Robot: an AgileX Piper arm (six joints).
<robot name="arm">
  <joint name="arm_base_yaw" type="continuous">
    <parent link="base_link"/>
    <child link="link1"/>
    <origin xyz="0 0 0.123"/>
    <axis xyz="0 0 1"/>
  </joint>
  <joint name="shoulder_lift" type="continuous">
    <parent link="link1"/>
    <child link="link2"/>
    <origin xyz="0 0 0"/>
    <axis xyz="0 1 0"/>
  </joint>
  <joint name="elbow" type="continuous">
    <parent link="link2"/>
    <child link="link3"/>
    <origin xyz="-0.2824 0 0.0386"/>
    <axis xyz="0 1 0"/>
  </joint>
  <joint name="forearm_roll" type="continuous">
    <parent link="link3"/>
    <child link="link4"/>
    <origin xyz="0.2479 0 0.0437"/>
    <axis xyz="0.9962 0 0.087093"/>
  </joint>
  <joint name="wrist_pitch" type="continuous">
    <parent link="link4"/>
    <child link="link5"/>
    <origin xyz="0 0 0"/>
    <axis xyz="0 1 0"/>
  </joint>
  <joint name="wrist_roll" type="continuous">
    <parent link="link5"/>
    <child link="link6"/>
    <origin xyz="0.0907 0 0.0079"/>
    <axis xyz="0.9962 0 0.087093"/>
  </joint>
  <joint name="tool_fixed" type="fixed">
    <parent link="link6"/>
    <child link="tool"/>
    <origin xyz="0 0 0" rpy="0 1.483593 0"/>
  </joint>
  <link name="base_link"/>
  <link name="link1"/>
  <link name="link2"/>
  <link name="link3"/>
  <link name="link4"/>
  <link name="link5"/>
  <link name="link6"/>
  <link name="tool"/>
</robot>
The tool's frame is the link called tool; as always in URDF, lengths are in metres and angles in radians. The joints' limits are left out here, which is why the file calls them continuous.
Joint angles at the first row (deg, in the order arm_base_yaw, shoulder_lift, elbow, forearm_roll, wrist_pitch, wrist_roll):
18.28, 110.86, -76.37, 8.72, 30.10, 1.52
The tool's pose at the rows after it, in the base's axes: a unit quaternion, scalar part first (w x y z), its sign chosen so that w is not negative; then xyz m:
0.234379, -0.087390, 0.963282, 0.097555, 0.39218, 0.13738, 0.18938
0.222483, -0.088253, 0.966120, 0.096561, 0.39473, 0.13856, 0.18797
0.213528, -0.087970, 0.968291, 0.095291, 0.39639, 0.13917, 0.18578
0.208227, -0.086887, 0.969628, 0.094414, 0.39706, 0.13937, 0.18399
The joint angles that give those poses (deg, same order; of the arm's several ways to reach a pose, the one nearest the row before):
18.29, 111.92, -78.05, 8.71, 32.35, 1.75
18.28, 112.83, -79.43, 8.69, 34.22, 1.85
18.27, 113.55, -80.26, 8.59, 35.38, 2.04
18.26, 113.96, -80.59, 8.51, 35.93, 2.27

